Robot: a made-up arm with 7 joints. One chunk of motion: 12 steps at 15 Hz.
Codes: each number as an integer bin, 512 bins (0 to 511) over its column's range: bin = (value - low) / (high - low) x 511, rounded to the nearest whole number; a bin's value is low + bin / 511 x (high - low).
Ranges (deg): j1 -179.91..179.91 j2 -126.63..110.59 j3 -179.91..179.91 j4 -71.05..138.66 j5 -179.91..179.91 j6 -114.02..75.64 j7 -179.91..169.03
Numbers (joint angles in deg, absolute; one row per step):
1: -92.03 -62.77 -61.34 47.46 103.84 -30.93 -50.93
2: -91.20 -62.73 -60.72 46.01 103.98 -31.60 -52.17
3: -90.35 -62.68 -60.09 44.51 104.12 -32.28 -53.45
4: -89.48 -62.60 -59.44 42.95 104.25 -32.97 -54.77
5: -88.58 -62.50 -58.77 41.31 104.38 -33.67 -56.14
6: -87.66 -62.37 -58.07 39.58 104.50 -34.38 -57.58
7: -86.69 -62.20 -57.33 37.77 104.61 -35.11 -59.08
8: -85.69 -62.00 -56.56 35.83 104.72 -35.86 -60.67
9: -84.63 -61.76 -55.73 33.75 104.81 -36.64 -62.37
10: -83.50 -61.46 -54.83 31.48 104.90 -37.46 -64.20
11: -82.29 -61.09 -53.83 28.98 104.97 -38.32 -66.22
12: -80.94 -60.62 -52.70 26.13 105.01 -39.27 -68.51
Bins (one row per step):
1: 125 138 168 289 403 224 189
2: 126 138 169 285 403 222 187
3: 127 138 170 282 403 220 185
4: 128 138 171 278 404 218 183
5: 130 138 172 274 404 216 181
6: 131 138 173 270 404 215 179
7: 132 139 174 265 404 213 177
8: 134 139 175 260 404 211 175
9: 135 140 176 255 404 208 172
10: 137 140 178 250 404 206 169
11: 139 141 179 244 405 204 166
12: 141 142 181 237 405 201 163

